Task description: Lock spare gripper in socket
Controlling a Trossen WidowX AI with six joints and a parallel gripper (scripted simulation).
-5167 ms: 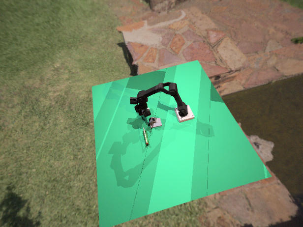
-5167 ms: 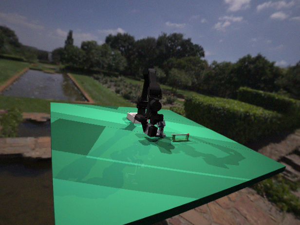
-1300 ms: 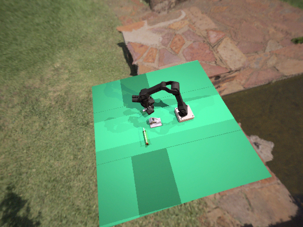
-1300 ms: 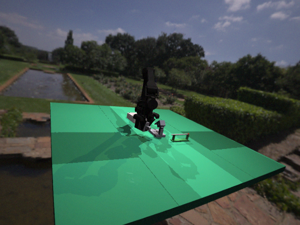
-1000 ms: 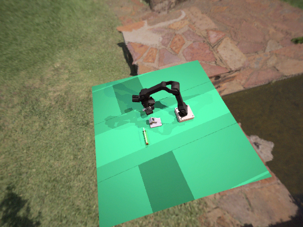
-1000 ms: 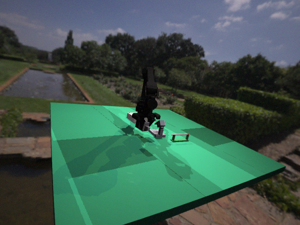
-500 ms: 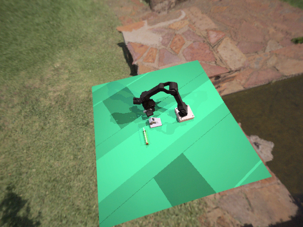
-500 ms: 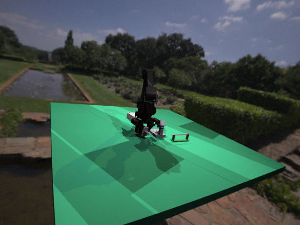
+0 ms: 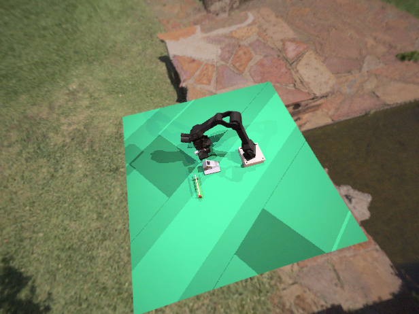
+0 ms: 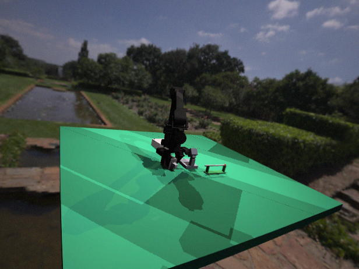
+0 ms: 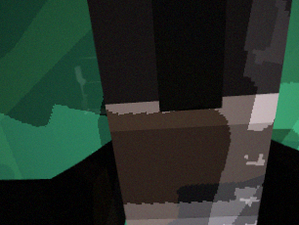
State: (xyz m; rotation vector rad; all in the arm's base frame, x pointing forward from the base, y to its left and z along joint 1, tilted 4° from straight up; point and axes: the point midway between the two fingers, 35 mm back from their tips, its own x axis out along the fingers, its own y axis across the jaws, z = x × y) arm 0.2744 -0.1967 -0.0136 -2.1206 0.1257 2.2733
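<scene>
The spare gripper lies 2 cm above my gripper tip and 1 cm behind it. The rest, counted from my gripper tip: grey mount (14 cm to the left, 4 cm above); green cradle (23 cm to the left, 13 cm ahead, 1 cm above).
</scene>
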